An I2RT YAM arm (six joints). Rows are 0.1 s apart.
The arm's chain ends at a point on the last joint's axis. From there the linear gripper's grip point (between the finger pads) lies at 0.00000 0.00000 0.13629 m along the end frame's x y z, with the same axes.
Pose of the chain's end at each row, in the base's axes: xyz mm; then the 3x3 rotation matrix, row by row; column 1 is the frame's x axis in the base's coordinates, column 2 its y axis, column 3 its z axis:
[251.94 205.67 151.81], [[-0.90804 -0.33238 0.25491], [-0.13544 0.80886 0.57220], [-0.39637 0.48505 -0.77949]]
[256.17 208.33 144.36], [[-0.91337 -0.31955 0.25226], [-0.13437 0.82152 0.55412], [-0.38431 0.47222 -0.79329]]
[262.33 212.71 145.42], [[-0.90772 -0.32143 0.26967], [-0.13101 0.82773 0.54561], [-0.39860 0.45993 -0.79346]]
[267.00 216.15 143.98], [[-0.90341 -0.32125 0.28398], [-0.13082 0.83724 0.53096], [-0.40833 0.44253 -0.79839]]
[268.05 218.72 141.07], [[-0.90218 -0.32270 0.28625], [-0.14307 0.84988 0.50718], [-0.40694 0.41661 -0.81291]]
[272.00 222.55 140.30], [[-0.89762 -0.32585 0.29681], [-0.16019 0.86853 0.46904], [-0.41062 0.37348 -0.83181]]
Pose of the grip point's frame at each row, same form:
[286.68 283.66 45.57], [[-0.90804 -0.33238 0.25491], [-0.13544 0.80886 0.57220], [-0.39637 0.48505 -0.77949]]
[290.55 283.85 36.24], [[-0.91337 -0.31955 0.25226], [-0.13437 0.82152 0.55412], [-0.38431 0.47222 -0.79329]]
[299.08 287.07 37.28], [[-0.90772 -0.32143 0.26967], [-0.13101 0.82773 0.54561], [-0.39860 0.45993 -0.79346]]
[305.70 288.51 35.17], [[-0.90341 -0.32125 0.28398], [-0.13082 0.83724 0.53096], [-0.40833 0.44253 -0.79839]]
[307.06 287.84 30.28], [[-0.90218 -0.32270 0.28625], [-0.14307 0.84988 0.50718], [-0.40694 0.41661 -0.81291]]
[312.45 286.48 26.93], [[-0.89762 -0.32585 0.29681], [-0.16019 0.86853 0.46904], [-0.41062 0.37348 -0.83181]]

